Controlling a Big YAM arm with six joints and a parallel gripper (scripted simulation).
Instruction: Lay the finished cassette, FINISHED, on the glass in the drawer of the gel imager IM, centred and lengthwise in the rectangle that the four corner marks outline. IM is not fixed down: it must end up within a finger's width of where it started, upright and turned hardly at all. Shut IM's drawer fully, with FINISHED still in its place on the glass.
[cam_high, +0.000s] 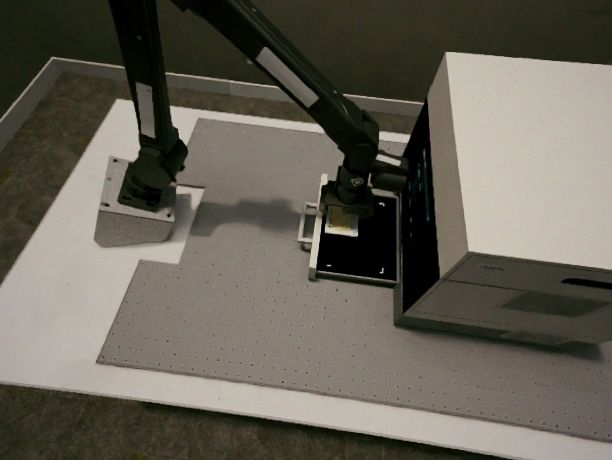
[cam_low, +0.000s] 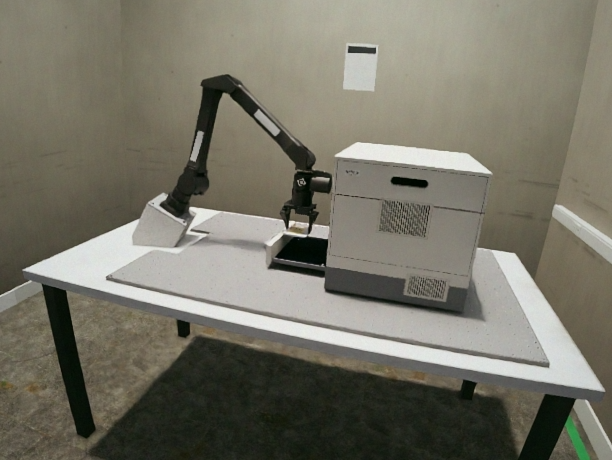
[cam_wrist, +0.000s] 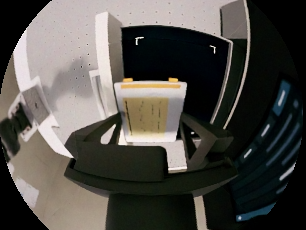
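My gripper is now 1 cm to the right of the cassette and 1 cm above it. Also, from my hand: drawer 5 cm ahead, 1 cm to the right, 7 cm below.
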